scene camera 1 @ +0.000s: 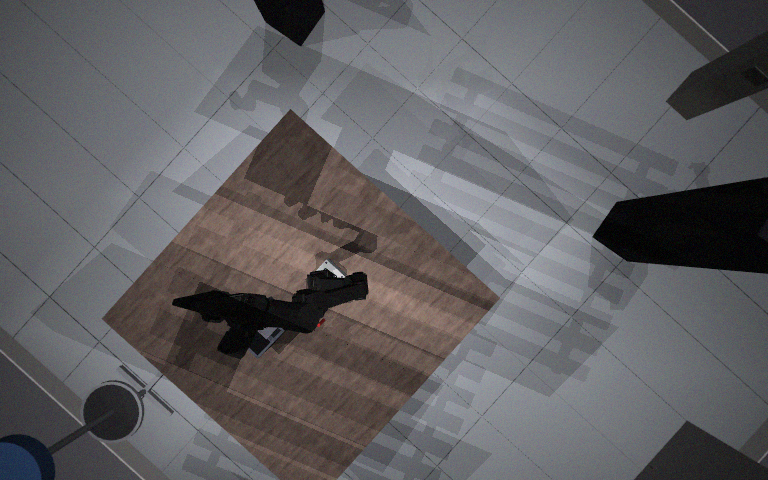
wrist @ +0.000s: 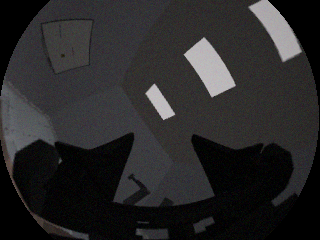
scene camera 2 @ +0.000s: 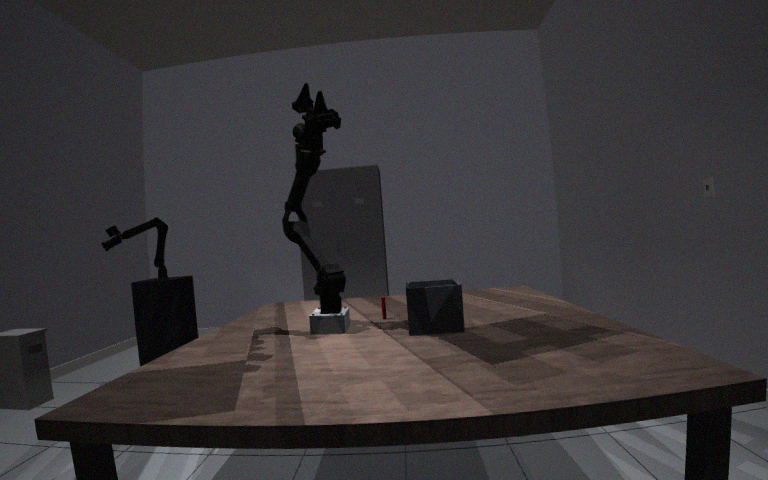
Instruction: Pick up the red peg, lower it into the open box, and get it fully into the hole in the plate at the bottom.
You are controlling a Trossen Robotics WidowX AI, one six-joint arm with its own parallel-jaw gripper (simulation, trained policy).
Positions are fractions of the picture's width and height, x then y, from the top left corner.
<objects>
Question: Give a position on a dark box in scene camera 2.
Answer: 0.57,0.64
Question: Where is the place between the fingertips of my gripper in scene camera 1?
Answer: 0.24,0.63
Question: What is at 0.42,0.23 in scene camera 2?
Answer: My gripper.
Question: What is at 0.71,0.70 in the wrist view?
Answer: My gripper.
</objects>
